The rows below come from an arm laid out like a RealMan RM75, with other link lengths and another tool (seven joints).
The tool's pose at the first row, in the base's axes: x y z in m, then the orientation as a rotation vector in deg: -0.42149 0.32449 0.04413 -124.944 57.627 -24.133
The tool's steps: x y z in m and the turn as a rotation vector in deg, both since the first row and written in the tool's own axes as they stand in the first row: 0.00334 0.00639 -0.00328 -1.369 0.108 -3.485; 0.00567 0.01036 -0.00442 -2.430 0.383 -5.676; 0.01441 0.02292 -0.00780 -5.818 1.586 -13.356; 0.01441 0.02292 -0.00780 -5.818 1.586 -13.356; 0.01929 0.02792 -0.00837 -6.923 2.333 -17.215; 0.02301 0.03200 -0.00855 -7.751 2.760 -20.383; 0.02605 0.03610 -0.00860 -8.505 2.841 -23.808; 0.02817 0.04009 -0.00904 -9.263 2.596 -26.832; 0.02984 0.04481 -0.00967 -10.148 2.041 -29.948; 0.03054 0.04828 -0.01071 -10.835 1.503 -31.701; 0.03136 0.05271 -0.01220 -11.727 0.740 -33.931
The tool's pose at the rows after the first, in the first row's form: -0.42454 0.31750 0.04198 -128.181 54.543 -25.298; -0.42578 0.31337 0.04000 -130.365 52.746 -26.182; -0.42871 0.29937 0.03361 -137.537 46.123 -29.707; -0.42871 0.29937 0.03361 -137.537 46.123 -29.707; -0.42855 0.29308 0.03052 -140.467 42.470 -31.902; -0.42844 0.28828 0.02779 -142.726 39.262 -33.519; -0.42870 0.28404 0.02496 -144.955 35.467 -34.865; -0.42972 0.28038 0.02247 -146.936 31.916 -35.626; -0.43152 0.27664 0.01960 -148.995 28.070 -35.987; -0.43350 0.27403 0.01790 -150.293 25.816 -35.831; -0.43615 0.27068 0.01585 -151.918 22.878 -35.517
